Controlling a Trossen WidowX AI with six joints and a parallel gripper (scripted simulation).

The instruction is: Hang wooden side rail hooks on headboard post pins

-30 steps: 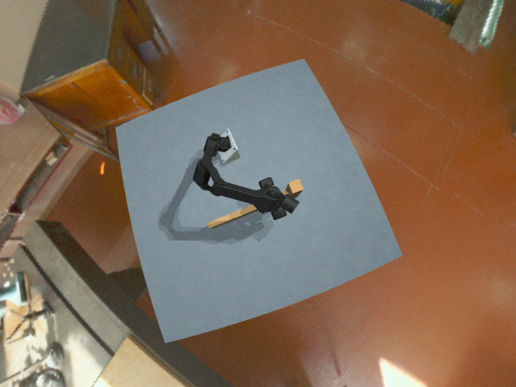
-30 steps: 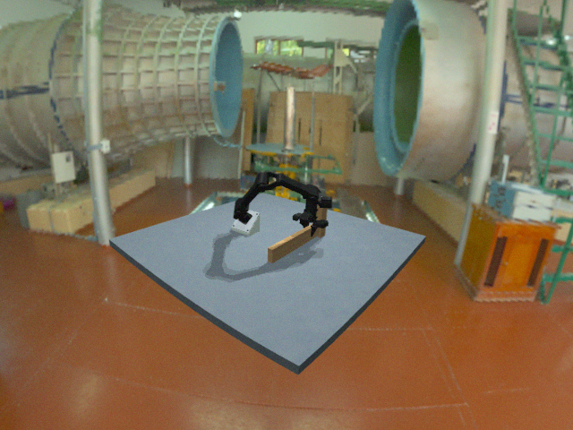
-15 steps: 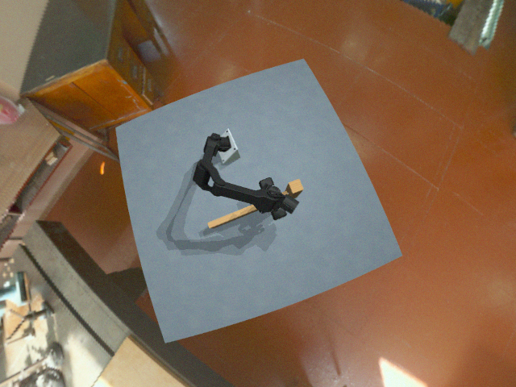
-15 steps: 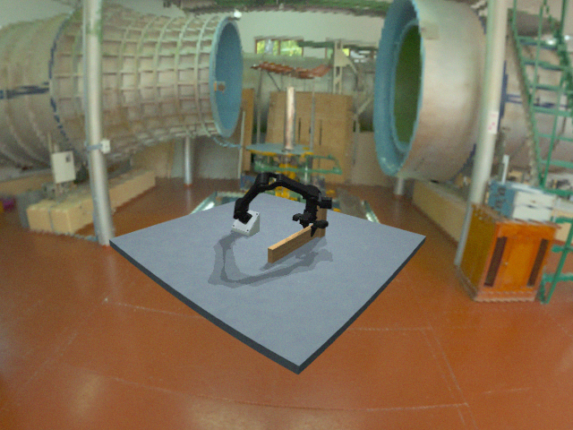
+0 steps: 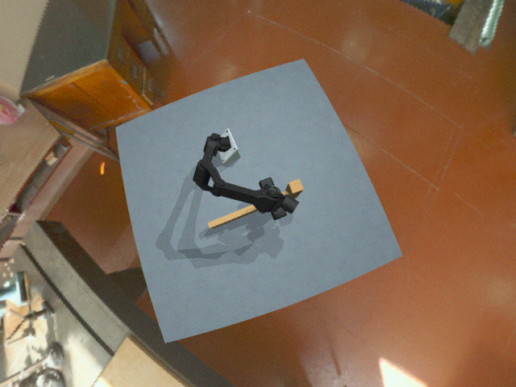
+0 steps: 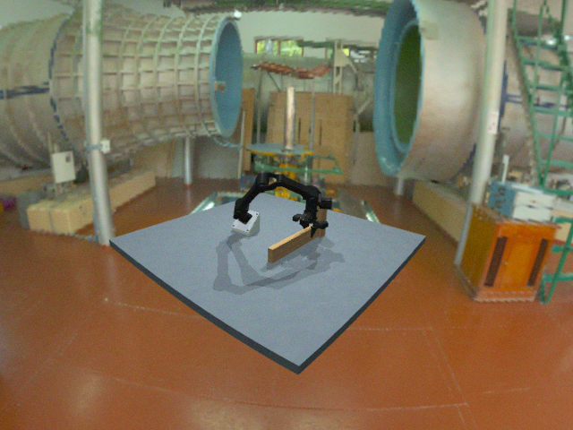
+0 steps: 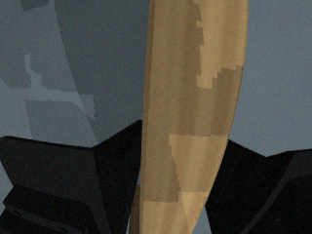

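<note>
My gripper tip is 100 mm to the right of the wooden headboard post, 50 mm below it and 10 mm past it.
</note>
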